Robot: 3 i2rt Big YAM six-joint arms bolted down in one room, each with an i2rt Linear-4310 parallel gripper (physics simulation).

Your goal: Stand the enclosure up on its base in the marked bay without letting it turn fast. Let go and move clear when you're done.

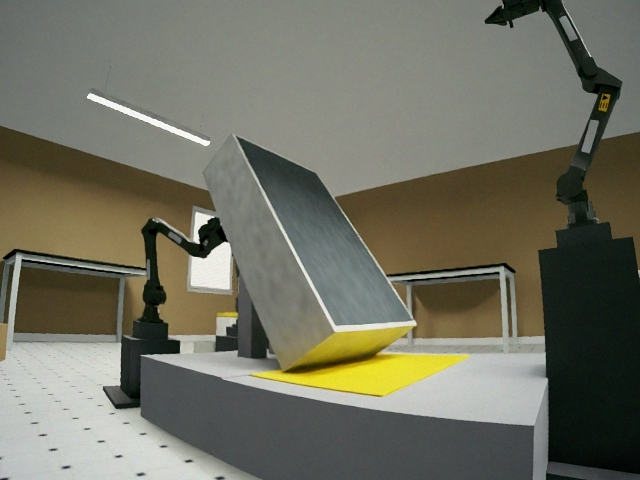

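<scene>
The enclosure (266, 248), a tall grey box with a dark blue-grey face and a yellow base, is tilted, its top leaning to the left. The lower left edge of its base rests at the marked bay (382, 379), a yellow patch on the grey platform; the right side of the base is raised. The left arm's gripper is at the enclosure's left rear side, its fingertips hidden behind it. The right arm's gripper (488, 21) is high at the upper right, well apart from the enclosure; its finger opening is unclear. A third arm cannot be made out.
A grey post (251, 325) stands behind the enclosure on the platform (330, 434). The left arm stands on a black pedestal (133, 369), the right arm on a tall black pedestal (591, 341). Tables (77, 266) (460, 273) stand along the walls.
</scene>
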